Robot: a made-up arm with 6 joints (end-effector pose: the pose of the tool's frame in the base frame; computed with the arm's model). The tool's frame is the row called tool.
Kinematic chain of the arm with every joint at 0, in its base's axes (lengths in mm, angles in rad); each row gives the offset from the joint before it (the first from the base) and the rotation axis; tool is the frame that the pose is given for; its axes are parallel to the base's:
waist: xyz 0 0 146 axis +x
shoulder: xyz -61 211 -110 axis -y
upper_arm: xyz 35 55 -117 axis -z
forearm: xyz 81 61 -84 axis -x
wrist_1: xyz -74 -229 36 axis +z
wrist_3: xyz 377 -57 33 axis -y
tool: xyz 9 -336 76
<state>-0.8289 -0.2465 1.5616 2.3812 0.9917 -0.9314</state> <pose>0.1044 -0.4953 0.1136 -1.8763 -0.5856 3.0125</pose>
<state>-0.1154 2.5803 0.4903 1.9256 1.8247 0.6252</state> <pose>-0.1325 0.2792 0.5648 -1.5595 -0.8104 0.6659</pose>
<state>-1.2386 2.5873 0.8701 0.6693 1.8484 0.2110</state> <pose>-0.3415 0.4052 0.0053 -2.0777 0.5491 1.8029</pose>
Working (the frame after each row of the table, in the pose's form):
after waist: 0.0000 0.0000 0.1460 -1.2386 0.0000 0.0000
after shoulder: -0.0610 -0.0352 -0.0893 -1.8561 -0.1725 2.6121
after upper_arm: -0.0292 0.0942 -0.1029 -2.0962 -0.9850 3.0119
after forearm: -0.0690 0.2036 -0.0413 -2.7655 -0.9850 3.0119
after wrist_1: -0.0159 -0.0315 -0.0749 -2.1745 0.4375 1.5994
after wrist_3: -0.0855 0.3201 -0.2091 -2.0777 0.5491 1.8029

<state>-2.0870 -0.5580 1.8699 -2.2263 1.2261 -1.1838</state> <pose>-0.3115 -0.0595 0.4392 -1.9576 -0.0038 0.5814</pose>
Working (the frame after each row of the table, in the pose's form):
after waist: 0.0000 0.0000 0.1460 -2.0870 0.0000 0.0000
after shoulder: -0.0610 -0.1998 0.0168 -2.0195 -0.2644 -0.4973
after upper_arm: -0.0933 -0.3294 0.0271 2.2621 -0.8542 1.9612
after forearm: -0.1085 -0.3601 0.1542 -1.7948 -0.8542 1.9612
after wrist_1: -0.1078 -0.5879 0.2398 -1.7271 0.3553 1.7363
after wrist_3: -0.2098 -0.2286 0.1566 -1.9576 -0.0038 0.5814

